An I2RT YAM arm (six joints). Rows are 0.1 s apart.
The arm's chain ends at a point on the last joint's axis. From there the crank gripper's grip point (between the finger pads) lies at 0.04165 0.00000 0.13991 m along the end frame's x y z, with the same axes.
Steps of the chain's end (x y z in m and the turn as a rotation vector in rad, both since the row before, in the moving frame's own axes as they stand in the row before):
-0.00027, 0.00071, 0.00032, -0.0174, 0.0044, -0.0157
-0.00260, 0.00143, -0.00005, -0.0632, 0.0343, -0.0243
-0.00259, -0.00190, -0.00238, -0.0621, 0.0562, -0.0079
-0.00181, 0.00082, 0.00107, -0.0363, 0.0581, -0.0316
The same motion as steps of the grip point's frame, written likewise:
0.00036, 0.00248, 0.00012, -0.0174, 0.0044, -0.0157
0.00226, 0.00915, -0.00181, -0.0632, 0.0343, -0.0243
0.00523, 0.00635, -0.00520, -0.0621, 0.0562, -0.0079
0.00630, 0.00441, -0.00165, -0.0363, 0.0581, -0.0316

